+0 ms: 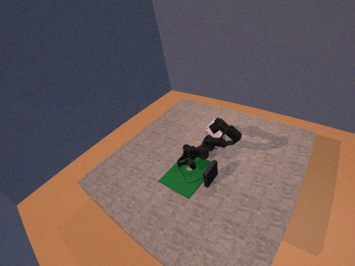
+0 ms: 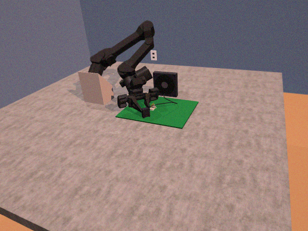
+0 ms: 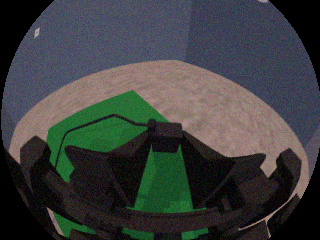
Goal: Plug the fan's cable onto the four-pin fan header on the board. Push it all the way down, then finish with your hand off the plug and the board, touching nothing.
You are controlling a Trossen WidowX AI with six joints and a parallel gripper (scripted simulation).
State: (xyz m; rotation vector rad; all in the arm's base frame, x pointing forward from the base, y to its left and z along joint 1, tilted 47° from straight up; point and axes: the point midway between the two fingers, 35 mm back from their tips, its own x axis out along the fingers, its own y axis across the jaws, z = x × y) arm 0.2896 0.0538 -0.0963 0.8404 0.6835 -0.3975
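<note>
My gripper tip is now 1 cm above the black plug. From my gripper tip the other things lie so: black fan (24 cm to the left, 3 cm behind, 3 cm above); green board (9 cm to the left, 5 cm below, 1 cm ahead).
</note>
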